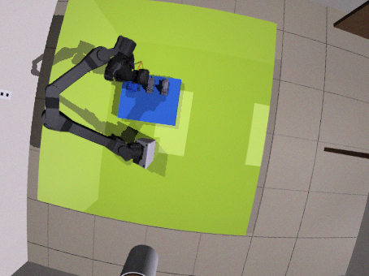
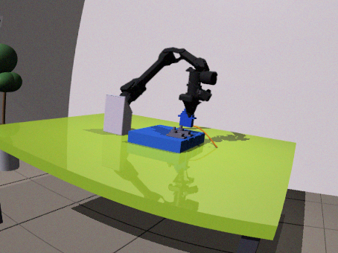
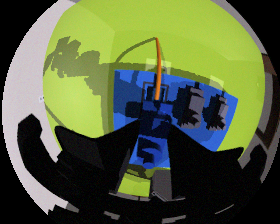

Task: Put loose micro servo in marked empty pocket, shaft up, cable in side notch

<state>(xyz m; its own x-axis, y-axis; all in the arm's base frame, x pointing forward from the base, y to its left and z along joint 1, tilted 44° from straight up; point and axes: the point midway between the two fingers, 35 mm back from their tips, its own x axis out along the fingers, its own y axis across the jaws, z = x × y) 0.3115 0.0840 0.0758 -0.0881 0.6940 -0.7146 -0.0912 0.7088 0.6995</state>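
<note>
Right now the blue deck is 100 mm below my gripper tip, 100 mm behind it and 80 mm to the right of it.
</note>
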